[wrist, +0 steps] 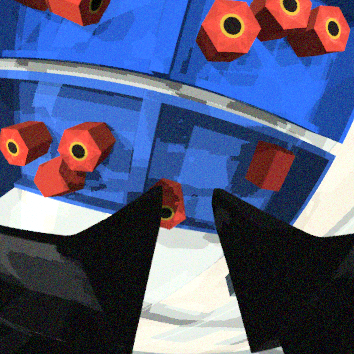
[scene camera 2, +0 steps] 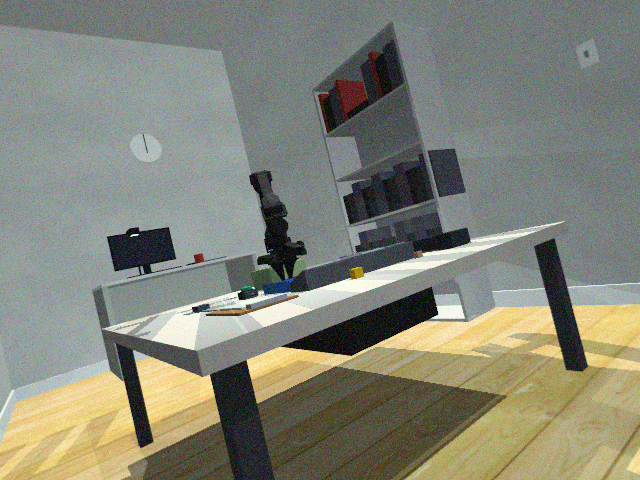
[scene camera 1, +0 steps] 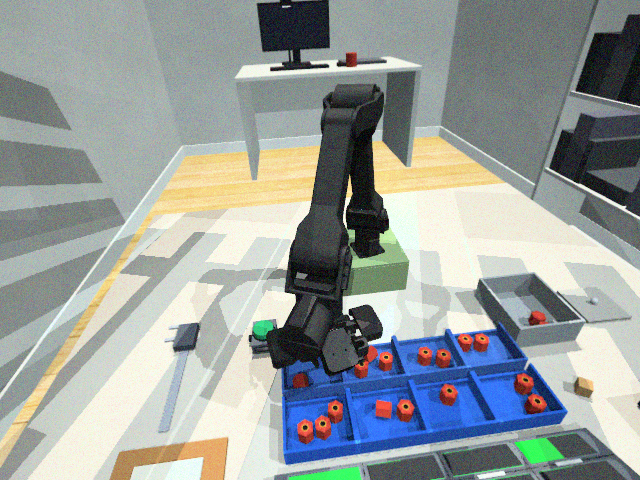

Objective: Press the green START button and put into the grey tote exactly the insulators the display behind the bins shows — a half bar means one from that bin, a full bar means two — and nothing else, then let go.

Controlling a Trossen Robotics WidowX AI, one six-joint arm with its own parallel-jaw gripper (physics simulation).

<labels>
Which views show my gripper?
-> The wrist view, scene camera 2 and scene camera 1: all of them.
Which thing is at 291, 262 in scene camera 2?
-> My gripper.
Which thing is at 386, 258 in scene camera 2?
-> A display.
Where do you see a grey tote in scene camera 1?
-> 510, 299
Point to a grey plate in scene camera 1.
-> At 606, 310
</labels>
